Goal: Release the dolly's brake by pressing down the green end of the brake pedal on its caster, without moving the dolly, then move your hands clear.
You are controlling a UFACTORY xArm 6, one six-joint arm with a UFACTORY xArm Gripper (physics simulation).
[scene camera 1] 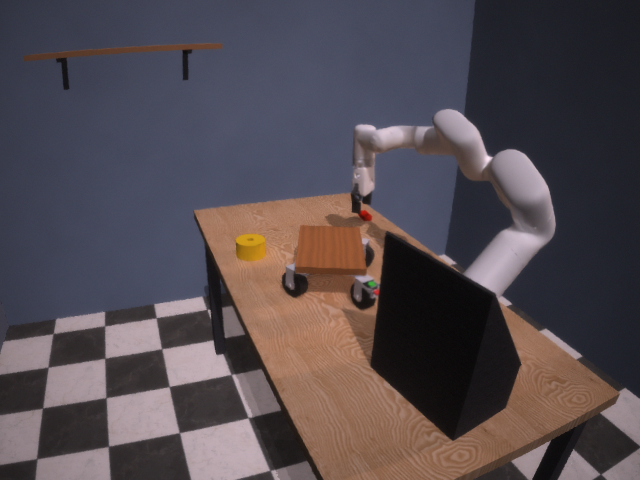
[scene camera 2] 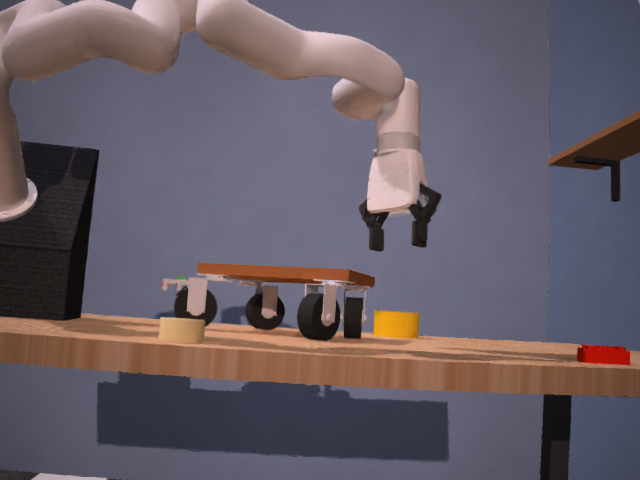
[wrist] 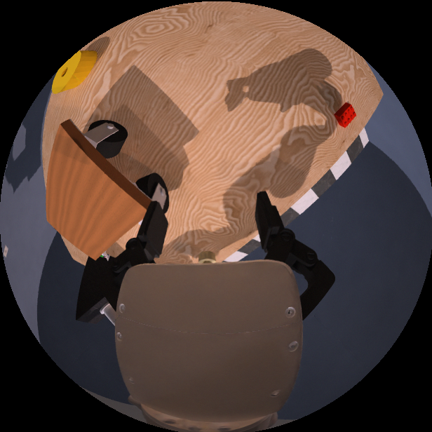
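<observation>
The dolly [scene camera 1: 330, 249] [scene camera 2: 273, 272] [wrist: 90, 195] has an orange-brown wooden deck and stands upright on its black-wheeled casters on the table. The brake pedal's green end [scene camera 1: 371, 284] [scene camera 2: 180, 278] is on the caster nearest the black wedge, and looks slightly higher than the pedal's red end [scene camera 1: 376, 292] [scene camera 2: 163, 284]. In the wrist view a sliver of green shows past the deck's edge, mostly hidden. My gripper [scene camera 1: 361, 205] [scene camera 2: 398, 246] [wrist: 207, 207] is open and empty, pointing down. It hangs above table height beyond the dolly's opposite end, apart from the dolly and the pedal.
A tall black wedge [scene camera 1: 434, 330] [scene camera 2: 46, 232] stands near the pedal caster. A yellow cylinder [scene camera 1: 250, 248] [scene camera 2: 395, 324] [wrist: 75, 72], a red brick [scene camera 1: 365, 215] [scene camera 2: 603, 354] [wrist: 345, 115] and a beige cylinder [scene camera 2: 181, 330] [wrist: 206, 257] are on the table. A wall shelf [scene camera 1: 124, 51] is high up.
</observation>
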